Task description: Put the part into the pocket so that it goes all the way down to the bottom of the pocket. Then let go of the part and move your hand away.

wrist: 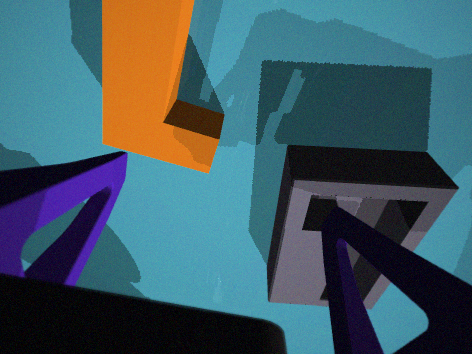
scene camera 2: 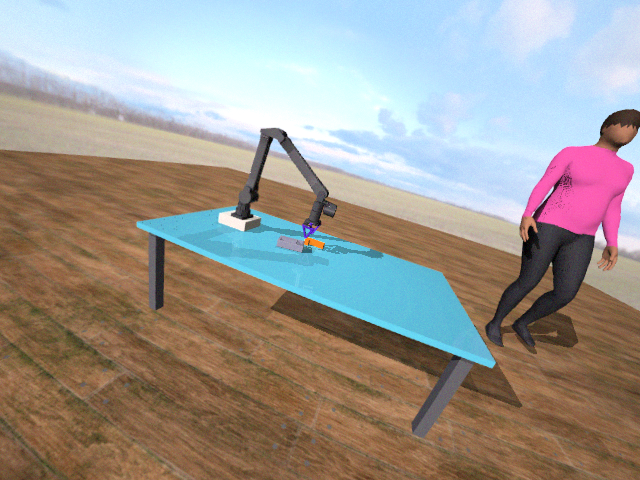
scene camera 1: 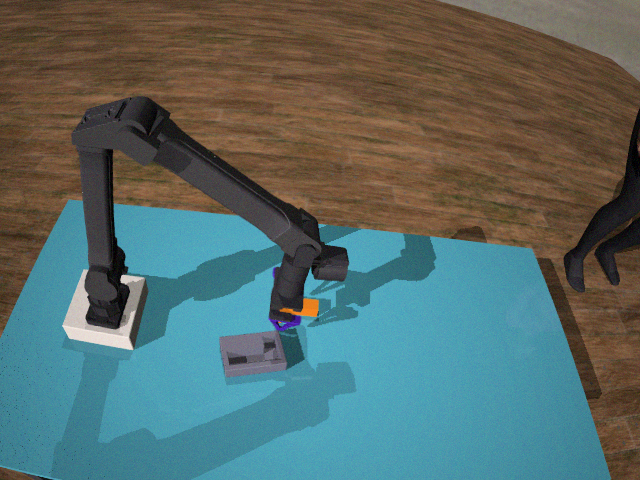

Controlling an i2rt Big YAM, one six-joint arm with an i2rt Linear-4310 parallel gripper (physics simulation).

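Pixels of known places: gripper, fingertip midpoint: [wrist: 233,192] [scene camera 2: 308,235] [scene camera 1: 281,312]; arm's base at its link origin: [scene camera 2: 242,216] [scene camera 1: 108,306].
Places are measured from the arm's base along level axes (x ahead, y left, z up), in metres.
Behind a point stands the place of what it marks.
The orange L-shaped part [scene camera 1: 310,307] @(x 0.486, y 0.100, z -0.026 m) [scene camera 2: 315,243] @(x 0.457, y 0.095, z -0.039 m) [wrist: 140,75] @(x 0.440, y 0.108, z -0.027 m) lies on the table, partly hidden by the hand in scene camera 1 and cut off at the top of the wrist view. The grey block with the pocket [scene camera 1: 232,345] @(x 0.313, y -0.037, z -0.021 m) [scene camera 2: 290,245] @(x 0.374, y -0.084, z -0.033 m) [wrist: 297,265] @(x 0.340, y -0.017, z -0.021 m) stands close to it, its recess facing up and empty. My gripper [scene camera 1: 283,324] @(x 0.415, y 0.054, z 0.005 m) [scene camera 2: 309,235] @(x 0.415, y 0.054, z 0.005 m) [wrist: 233,192] @(x 0.415, y 0.054, z 0.005 m) is open, with nothing between its purple fingers. It hangs above the table near the part's short end. In the wrist view, one fingertip shows beside the part's end and the other in front of the block.
The blue table [scene camera 1: 439,361] @(x 0.821, y -0.014, z -0.057 m) [scene camera 2: 382,289] @(x 0.881, y -0.144, z -0.057 m) carries the arm's white base [scene camera 1: 98,338] @(x -0.011, y -0.077, z -0.028 m) [scene camera 2: 235,222] @(x 0.013, y -0.076, z -0.022 m) at its left. A person in a pink top [scene camera 2: 586,191] stands beyond the table's right end. Arm shadows fall across the table.
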